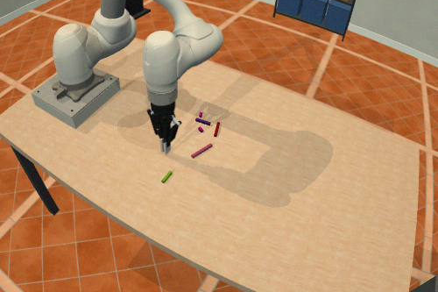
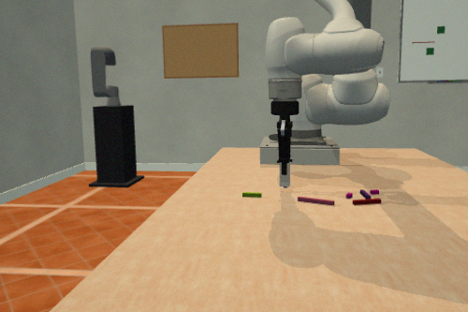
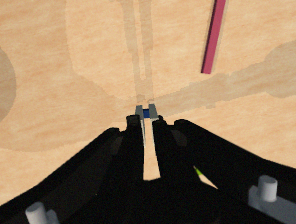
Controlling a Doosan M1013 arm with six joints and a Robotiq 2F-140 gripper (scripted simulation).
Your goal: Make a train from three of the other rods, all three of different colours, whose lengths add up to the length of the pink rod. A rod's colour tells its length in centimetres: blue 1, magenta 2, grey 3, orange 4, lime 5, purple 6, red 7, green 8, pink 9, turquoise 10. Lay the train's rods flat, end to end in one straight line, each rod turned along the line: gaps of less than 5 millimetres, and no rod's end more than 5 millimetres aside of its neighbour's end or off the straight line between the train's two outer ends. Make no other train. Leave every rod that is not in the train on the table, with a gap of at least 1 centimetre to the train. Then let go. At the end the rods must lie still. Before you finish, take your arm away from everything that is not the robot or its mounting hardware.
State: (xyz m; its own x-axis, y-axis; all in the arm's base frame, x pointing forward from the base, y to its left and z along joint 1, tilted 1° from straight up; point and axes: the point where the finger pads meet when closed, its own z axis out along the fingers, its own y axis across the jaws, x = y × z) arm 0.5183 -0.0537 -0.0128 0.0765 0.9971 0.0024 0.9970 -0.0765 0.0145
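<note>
My gripper is now 3 cm above the blue rod. From my hand the other things lie so: pink rod: 10 cm ahead, 8 cm to the left, 4 cm below; lime rod: 8 cm to the right, 6 cm ahead, 4 cm below; purple rod: 21 cm to the left, 4 cm below, 3 cm ahead.
</note>
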